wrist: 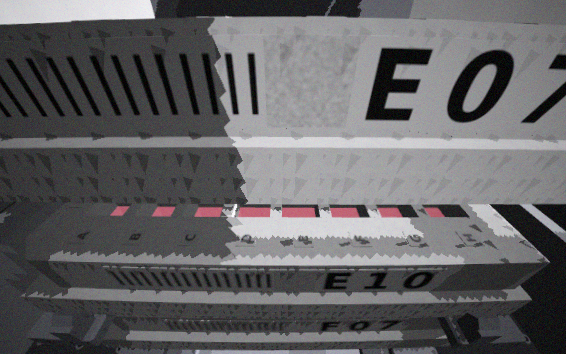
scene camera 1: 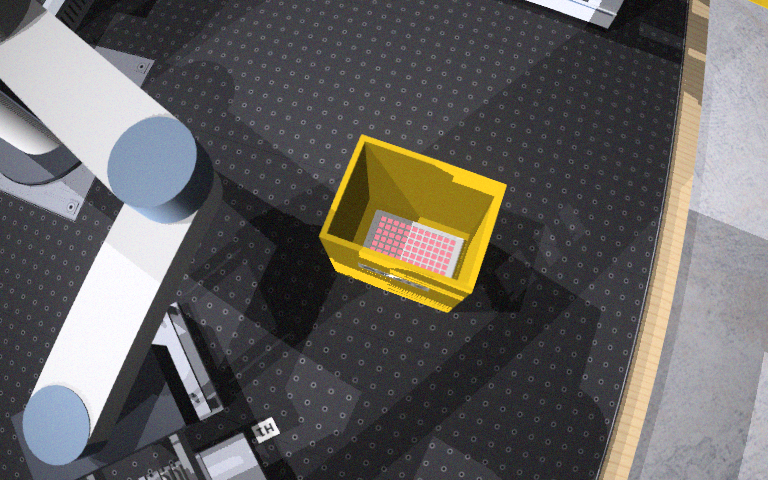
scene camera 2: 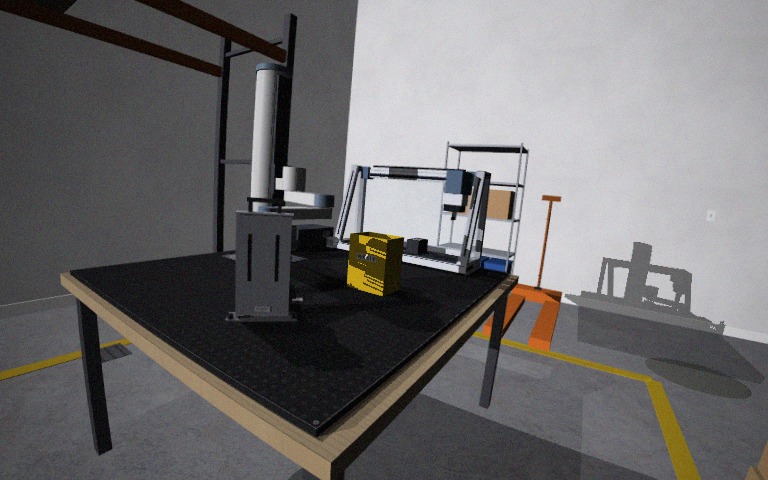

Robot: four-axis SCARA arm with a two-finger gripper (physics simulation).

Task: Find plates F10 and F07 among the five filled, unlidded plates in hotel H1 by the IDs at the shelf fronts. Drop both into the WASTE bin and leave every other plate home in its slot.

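Places are measured from the arm's base along level axes (x right, y back, z down), in metres.
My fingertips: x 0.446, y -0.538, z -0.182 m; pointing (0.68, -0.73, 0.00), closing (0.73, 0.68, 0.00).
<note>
For each thing: its top centre in the pictures, then the offset to it from my fingertips. "spot": a spot on its surface instead.
- plate E07, middle of its top: [wrist: 279, 20] dx -0.017, dy +0.017, dz -0.041 m
- plate F07, surface spot: [wrist: 360, 326] spot: dx -0.046, dy +0.074, dz +0.012 m
- H1 label, surface spot: [scene camera 1: 265, 430] spot: dx -0.127, dy -0.009, dz +0.169 m
- yellow WASTE bin, middle of its top: [scene camera 1: 414, 209] [scene camera 2: 377, 235] dx -0.419, dy -0.108, dz -0.030 m
- plate, middle of its top: [scene camera 1: 410, 251] dx -0.418, dy -0.113, dz +0.149 m
- gantry frame, surface spot: [scene camera 2: 471, 220] spot: dx -0.958, dy -0.292, dz -0.090 m
In the wrist view, the front of plate E07 [wrist: 300, 175] fills the upper part, plate E10 [wrist: 300, 280] is below it, and plate F07 [wrist: 360, 326] is lowest, close under E10. The gripper is shut on plate F07; its fingers are hidden behind the upper plates, and it is hidden in both scene views. The H1 label [scene camera 1: 265, 430] lies at the lower left. The yellow WASTE bin [scene camera 1: 342, 192] [scene camera 2: 362, 277] holds one plate [scene camera 1: 419, 243] with pink wells, flat at the bottom; its ID does not show.
The arm [scene camera 1: 113, 288] [scene camera 2: 305, 198] reaches over the hotel area at the lower left. A grey tower [scene camera 2: 263, 266] stands near the front of the table in scene camera 2. A gantry frame [scene camera 2: 471, 220] stands behind the bin. The wooden table edge [scene camera 1: 651, 316] runs down the right.
</note>
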